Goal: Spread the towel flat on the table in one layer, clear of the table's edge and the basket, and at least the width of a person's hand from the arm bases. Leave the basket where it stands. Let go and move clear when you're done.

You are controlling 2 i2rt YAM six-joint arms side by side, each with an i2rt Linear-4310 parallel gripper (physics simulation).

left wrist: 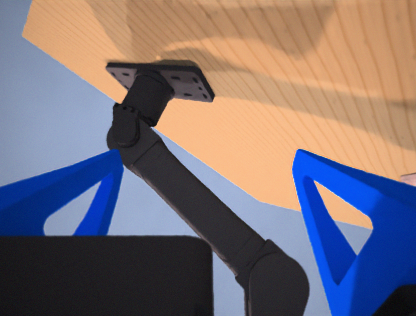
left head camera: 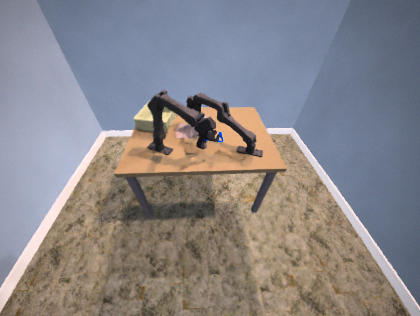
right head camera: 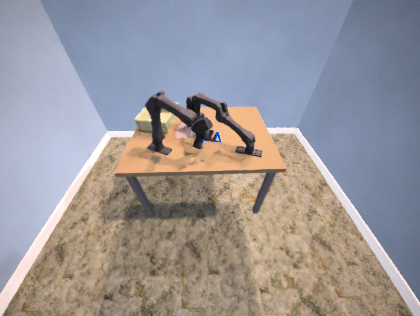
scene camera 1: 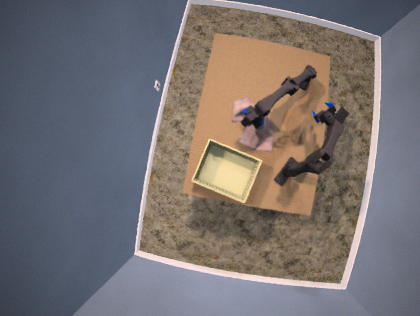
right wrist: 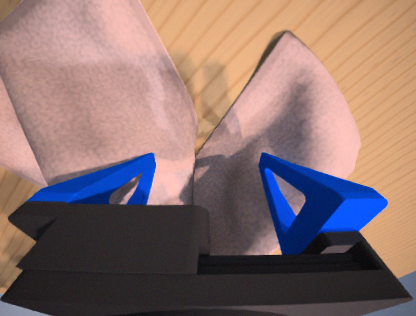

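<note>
The pink towel (left head camera: 186, 131) (right head camera: 183, 131) (scene camera 1: 257, 140) (right wrist: 95, 100) lies crumpled on the table, in two lobes joined by a narrow folded waist. A layer is folded at its left edge in the right wrist view, and the other lobe has a raised, pointed corner. A sliver of the towel (left wrist: 411, 179) shows in the left wrist view. My right gripper (scene camera 1: 253, 117) (right wrist: 207, 158) is open over the waist, with nothing gripped; I cannot tell whether its tips touch cloth. My left gripper (scene camera 1: 321, 110) (left wrist: 207, 159) is open and empty, raised near the table's right edge in the scene view.
The pale yellow-green basket (left head camera: 150, 121) (right head camera: 152, 121) (scene camera 1: 252, 180) stands close to the towel's lower lobe in the scene view. The wooden table (scene camera 1: 260, 60) carries my left arm's base (scene camera 1: 284, 176) and right arm's base (scene camera 1: 311, 71) (left wrist: 192, 89) along its right side in that view.
</note>
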